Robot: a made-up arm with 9 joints. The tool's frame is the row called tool.
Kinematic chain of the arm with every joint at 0, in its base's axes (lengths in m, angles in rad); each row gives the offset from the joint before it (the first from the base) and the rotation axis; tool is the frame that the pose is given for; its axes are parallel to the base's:
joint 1: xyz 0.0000 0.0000 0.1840 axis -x
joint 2: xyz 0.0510 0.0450 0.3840 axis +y
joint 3: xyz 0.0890 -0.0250 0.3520 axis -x
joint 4: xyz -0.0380 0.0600 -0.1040 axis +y
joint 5: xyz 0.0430 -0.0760 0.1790 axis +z
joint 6: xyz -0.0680 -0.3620 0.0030 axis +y
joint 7: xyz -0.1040 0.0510 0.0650 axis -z
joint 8: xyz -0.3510 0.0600 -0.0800 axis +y
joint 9: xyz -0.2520 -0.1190 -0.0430 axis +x
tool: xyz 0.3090 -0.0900 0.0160
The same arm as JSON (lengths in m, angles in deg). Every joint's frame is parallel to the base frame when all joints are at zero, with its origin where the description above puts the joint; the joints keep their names.
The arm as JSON. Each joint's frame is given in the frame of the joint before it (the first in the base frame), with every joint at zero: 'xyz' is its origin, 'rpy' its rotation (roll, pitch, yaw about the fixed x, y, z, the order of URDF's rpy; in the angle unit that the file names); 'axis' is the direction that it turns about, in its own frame. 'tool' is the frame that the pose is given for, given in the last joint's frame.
{
  "units": {
    "length": "m",
    "angle": "deg"
  },
  "joints": [
    {
      "name": "joint 1",
      "type": "revolute",
      "origin": {
        "xyz": [
          0.0,
          0.0,
          0.184
        ],
        "rpy": [
          0.0,
          0.0,
          0.0
        ]
      },
      "axis": [
        -1.0,
        0.0,
        0.0
      ]
    },
    {
      "name": "joint 2",
      "type": "revolute",
      "origin": {
        "xyz": [
          0.051,
          0.045,
          0.384
        ],
        "rpy": [
          0.0,
          0.0,
          0.0
        ]
      },
      "axis": [
        0.0,
        1.0,
        0.0
      ]
    },
    {
      "name": "joint 3",
      "type": "revolute",
      "origin": {
        "xyz": [
          0.089,
          -0.025,
          0.352
        ],
        "rpy": [
          0.0,
          0.0,
          0.0
        ]
      },
      "axis": [
        -1.0,
        0.0,
        0.0
      ]
    },
    {
      "name": "joint 4",
      "type": "revolute",
      "origin": {
        "xyz": [
          -0.038,
          0.06,
          -0.104
        ],
        "rpy": [
          0.0,
          0.0,
          0.0
        ]
      },
      "axis": [
        0.0,
        1.0,
        0.0
      ]
    },
    {
      "name": "joint 5",
      "type": "revolute",
      "origin": {
        "xyz": [
          0.043,
          -0.076,
          0.179
        ],
        "rpy": [
          0.0,
          0.0,
          0.0
        ]
      },
      "axis": [
        0.0,
        0.0,
        1.0
      ]
    },
    {
      "name": "joint 6",
      "type": "revolute",
      "origin": {
        "xyz": [
          -0.068,
          -0.362,
          0.003
        ],
        "rpy": [
          0.0,
          0.0,
          0.0
        ]
      },
      "axis": [
        0.0,
        1.0,
        0.0
      ]
    },
    {
      "name": "joint 7",
      "type": "revolute",
      "origin": {
        "xyz": [
          -0.104,
          0.051,
          0.065
        ],
        "rpy": [
          0.0,
          0.0,
          0.0
        ]
      },
      "axis": [
        0.0,
        0.0,
        -1.0
      ]
    },
    {
      "name": "joint 8",
      "type": "revolute",
      "origin": {
        "xyz": [
          -0.351,
          0.06,
          -0.08
        ],
        "rpy": [
          0.0,
          0.0,
          0.0
        ]
      },
      "axis": [
        0.0,
        1.0,
        0.0
      ]
    },
    {
      "name": "joint 9",
      "type": "revolute",
      "origin": {
        "xyz": [
          -0.252,
          -0.119,
          -0.043
        ],
        "rpy": [
          0.0,
          0.0,
          0.0
        ]
      },
      "axis": [
        1.0,
        0.0,
        0.0
      ]
    }
  ],
  "tool": {
    "origin": {
      "xyz": [
        0.309,
        -0.09,
        0.016
      ],
      "rpy": [
        0.0,
        0.0,
        0.0
      ]
    }
  }
}

